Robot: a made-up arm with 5 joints.
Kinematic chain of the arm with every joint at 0, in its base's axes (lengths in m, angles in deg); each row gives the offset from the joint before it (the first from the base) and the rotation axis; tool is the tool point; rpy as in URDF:
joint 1: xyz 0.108 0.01 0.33 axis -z
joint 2: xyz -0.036 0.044 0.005 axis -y
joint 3: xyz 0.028 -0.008 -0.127 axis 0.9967 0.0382 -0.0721
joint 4: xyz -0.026 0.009 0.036 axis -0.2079 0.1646 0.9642
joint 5: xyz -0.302 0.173 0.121 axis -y
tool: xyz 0.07 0.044 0.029 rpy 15.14 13 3.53
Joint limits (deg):
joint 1: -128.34..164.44
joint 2: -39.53..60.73
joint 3: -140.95..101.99
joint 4: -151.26..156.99
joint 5: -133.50..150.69
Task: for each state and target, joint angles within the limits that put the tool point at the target. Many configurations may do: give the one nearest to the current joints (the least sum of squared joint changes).
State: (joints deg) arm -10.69 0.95 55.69 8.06 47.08
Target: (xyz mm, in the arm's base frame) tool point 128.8 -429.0 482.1
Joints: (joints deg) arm -64.44 -32.63 82.82 44.52 83.15
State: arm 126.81 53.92 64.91 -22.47 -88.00
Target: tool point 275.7 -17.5 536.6
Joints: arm 155.45 27.71 59.07 -48.38 -67.96
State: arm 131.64 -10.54 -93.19 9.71 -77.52
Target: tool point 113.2 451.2 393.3
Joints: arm 80.97 -39.53 -101.52 28.96 -85.91
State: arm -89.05 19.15 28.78 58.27 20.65
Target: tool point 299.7 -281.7 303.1
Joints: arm -100.47 19.27 25.34 72.21 11.51
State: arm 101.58 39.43 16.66 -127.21 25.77
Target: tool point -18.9 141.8 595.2
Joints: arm 113.93 60.73 34.30 -151.26 25.77
